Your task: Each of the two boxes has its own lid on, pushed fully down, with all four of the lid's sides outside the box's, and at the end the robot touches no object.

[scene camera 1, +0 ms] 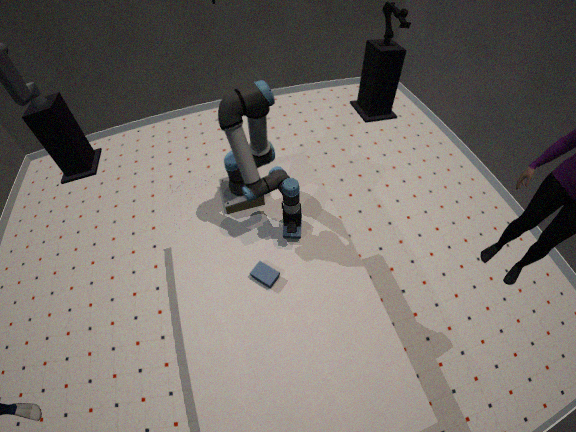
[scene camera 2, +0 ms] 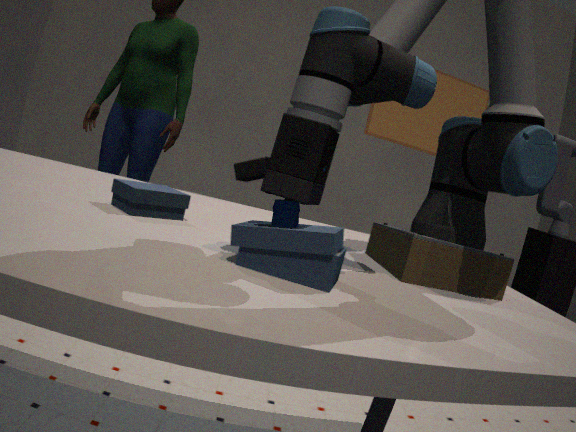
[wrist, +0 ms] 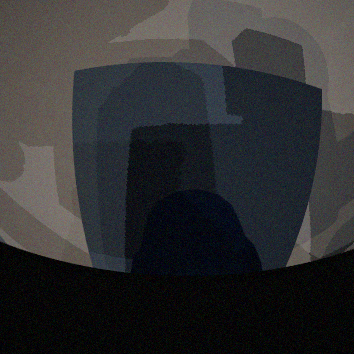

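Seen in the pictures: hand, tool point: point(scene camera 2: 280, 233) point(wrist: 189, 211); arm's base, link origin: point(scene camera 1: 242, 185) point(scene camera 2: 447, 240).
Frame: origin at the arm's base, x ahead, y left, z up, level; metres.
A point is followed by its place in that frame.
A blue-grey lid point(scene camera 2: 287, 239) {x 0.330, y 0.244, z -0.023 m} point(wrist: 270, 150) {x 0.352, y 0.162, z -0.021 m} lies on top of a blue-grey box point(scene camera 2: 295, 269) {x 0.312, y 0.247, z -0.057 m} near the robot's base. The lid looks turned or slightly tilted against the box, and the box's lower walls show below it. Whether all four of its sides are outside the box's cannot be told. My suction cup point(scene camera 2: 285, 224) point(wrist: 195, 235) touches the lid's top and is shut on it. In scene camera 1, the arm hides much of this pair. The other lid point(scene camera 1: 265, 272) {x 0.542, y 0.001, z -0.029 m} point(scene camera 2: 150, 195) {x 0.535, y 0.045, z -0.038 m} sits level on the second box point(scene camera 2: 150, 211) {x 0.531, y 0.037, z -0.064 m}, whose lower edge shows below it.
The robot's wooden-sided base block point(scene camera 2: 450, 265) {x 0.028, y 0.097, z -0.030 m} stands right of the near box in scene camera 2. The second box stands to the left there. The table's edge point(scene camera 2: 250, 340) {x 0.373, y 0.471, z -0.076 m} runs along the front. People and black pedestals point(scene camera 1: 382, 80) stand farther off.
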